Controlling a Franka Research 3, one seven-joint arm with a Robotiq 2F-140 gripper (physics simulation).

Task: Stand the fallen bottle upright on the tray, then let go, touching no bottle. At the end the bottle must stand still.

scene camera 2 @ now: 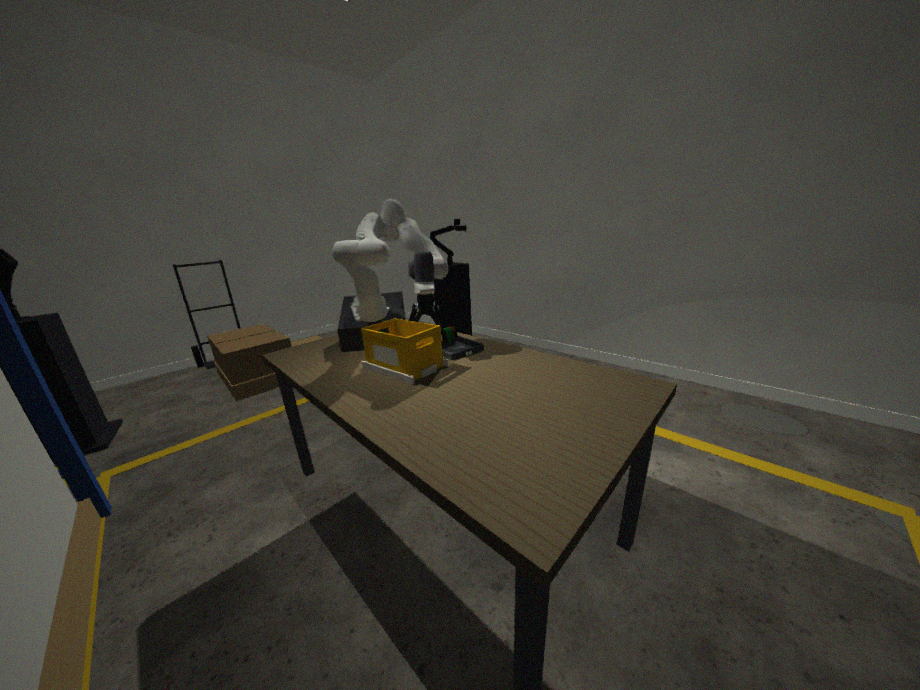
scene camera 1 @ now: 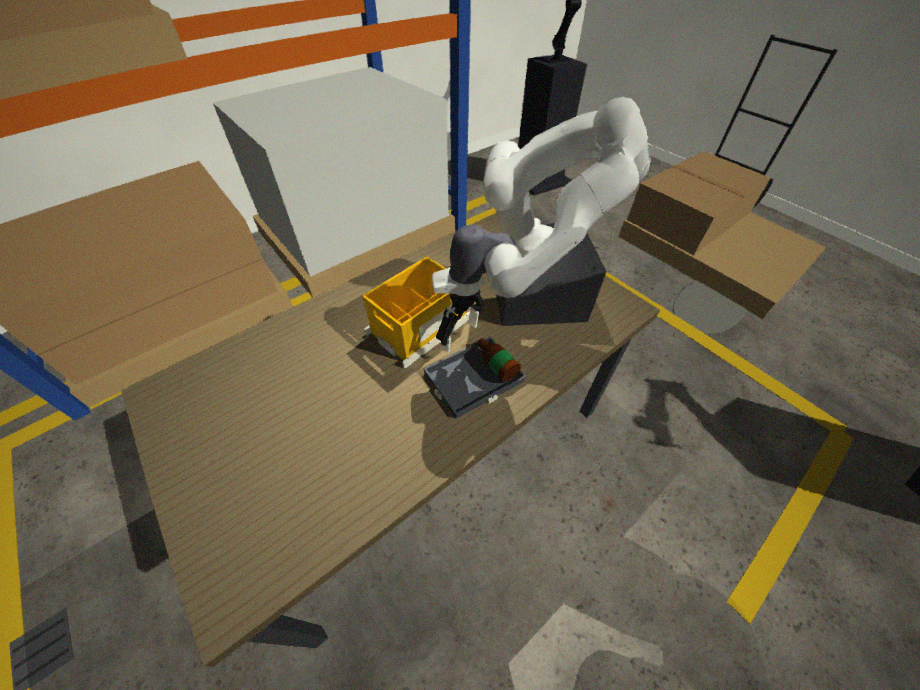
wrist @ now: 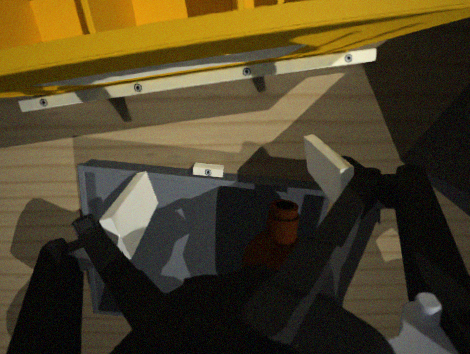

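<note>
The brown bottle with a green band [scene camera 1: 500,361] [scene camera 2: 449,334] lies on its side on the dark grey tray [scene camera 1: 447,380] [scene camera 2: 465,349] [wrist: 112,186], at the side nearer the robot base. Its neck points toward the crate side. In the wrist view the bottle neck [wrist: 284,225] shows between the pads, nearer the right pad; the lower body is hidden behind the gripper. My gripper [scene camera 1: 460,332] [scene camera 2: 425,319] [wrist: 227,171] is wide open and empty, tilted, above the gap between crate and tray. No contact with the bottle is visible.
A yellow divided crate [scene camera 1: 380,326] [scene camera 2: 405,355] [wrist: 200,37] stands close beside the tray on a white-edged base. The dark robot pedestal [scene camera 1: 549,304] stands behind the tray on the wooden table [scene camera 1: 312,445] [scene camera 2: 520,415]. The tray is near the table's long edge.
</note>
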